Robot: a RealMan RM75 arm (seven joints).
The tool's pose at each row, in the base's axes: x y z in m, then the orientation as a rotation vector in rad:
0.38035 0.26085 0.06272 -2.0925 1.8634 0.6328
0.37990 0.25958 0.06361 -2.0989 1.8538 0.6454
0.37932 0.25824 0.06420 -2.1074 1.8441 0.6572
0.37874 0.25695 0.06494 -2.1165 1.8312 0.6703
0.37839 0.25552 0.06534 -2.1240 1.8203 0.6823
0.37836 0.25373 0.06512 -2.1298 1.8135 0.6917
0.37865 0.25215 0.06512 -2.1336 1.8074 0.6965
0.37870 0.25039 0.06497 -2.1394 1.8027 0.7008
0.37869 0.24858 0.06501 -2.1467 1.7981 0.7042
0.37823 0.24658 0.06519 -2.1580 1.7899 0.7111
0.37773 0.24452 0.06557 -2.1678 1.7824 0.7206
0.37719 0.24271 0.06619 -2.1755 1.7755 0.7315
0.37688 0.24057 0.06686 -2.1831 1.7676 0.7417
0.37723 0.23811 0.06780 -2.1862 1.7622 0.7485
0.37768 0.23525 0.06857 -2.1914 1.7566 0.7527
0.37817 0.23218 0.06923 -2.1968 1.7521 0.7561
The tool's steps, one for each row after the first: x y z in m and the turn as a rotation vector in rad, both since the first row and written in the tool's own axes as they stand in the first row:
0.00064 0.00070 -0.00131 -0.0085 -0.0055 -0.0062
0.00147 0.00150 -0.00238 -0.0177 -0.0094 -0.0132
0.00218 0.00232 -0.00355 -0.0272 -0.0149 -0.0221
0.00320 0.00289 -0.00452 -0.0358 -0.0198 -0.0294
0.00487 0.00315 -0.00518 -0.0430 -0.0229 -0.0341
0.00626 0.00308 -0.00597 -0.0465 -0.0252 -0.0383
0.00787 0.00326 -0.00668 -0.0512 -0.0255 -0.0423
0.00942 0.00352 -0.00757 -0.0562 -0.0245 -0.0468
0.01104 0.00427 -0.00861 -0.0648 -0.0240 -0.0541
0.01260 0.00508 -0.00985 -0.0743 -0.0249 -0.0602
0.01383 0.00591 -0.01117 -0.0836 -0.0272 -0.0650
0.01534 0.00657 -0.01272 -0.0922 -0.0297 -0.0706
0.01705 0.00665 -0.01475 -0.0968 -0.0326 -0.0738
0.01920 0.00666 -0.01684 -0.1010 -0.0335 -0.0781
0.02158 0.00666 -0.01894 -0.1051 -0.0334 -0.0819

